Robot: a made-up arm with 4 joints.
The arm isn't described. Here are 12 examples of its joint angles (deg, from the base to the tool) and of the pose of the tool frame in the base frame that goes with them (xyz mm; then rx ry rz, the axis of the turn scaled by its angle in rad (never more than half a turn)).
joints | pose
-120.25 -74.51 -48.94 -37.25 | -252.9 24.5 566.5 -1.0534 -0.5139 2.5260
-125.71 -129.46 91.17 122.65 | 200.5 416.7 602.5 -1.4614 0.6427 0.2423
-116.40 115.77 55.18 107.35 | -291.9 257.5 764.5 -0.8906 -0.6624 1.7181
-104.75 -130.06 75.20 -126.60 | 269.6 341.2 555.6 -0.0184 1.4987 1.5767
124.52 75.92 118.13 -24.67 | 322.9 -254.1 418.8 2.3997 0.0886 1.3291
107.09 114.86 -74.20 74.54 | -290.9 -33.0 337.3 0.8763 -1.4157 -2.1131
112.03 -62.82 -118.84 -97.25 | 118.4 -174.3 275.9 -1.0086 2.2633 -1.4019
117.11 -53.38 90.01 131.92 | -49.2 325.9 595.7 -1.6339 0.2245 0.9243
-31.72 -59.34 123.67 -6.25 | 75.6 -355.2 410.7 1.7156 -1.5096 0.8251
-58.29 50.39 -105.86 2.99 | 195.2 147.5 213.2 -0.0792 1.8480 0.1326
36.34 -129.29 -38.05 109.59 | -84.0 161.2 575.9 -0.1329 -0.9091 -2.6131
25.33 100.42 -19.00 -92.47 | 131.2 -111.2 717.5 -0.1240 -0.4150 2.4460
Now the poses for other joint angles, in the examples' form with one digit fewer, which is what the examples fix.
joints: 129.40 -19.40 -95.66 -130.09
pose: -20 -320 389 0.337 -1.903 1.515
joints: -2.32 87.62 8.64 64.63
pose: 223 -43 773 -0.146 -0.039 -0.360
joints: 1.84 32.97 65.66 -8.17
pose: -123 194 706 -0.270 -1.139 -0.665
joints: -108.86 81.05 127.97 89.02
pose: -503 21 421 -1.259 -2.128 1.028
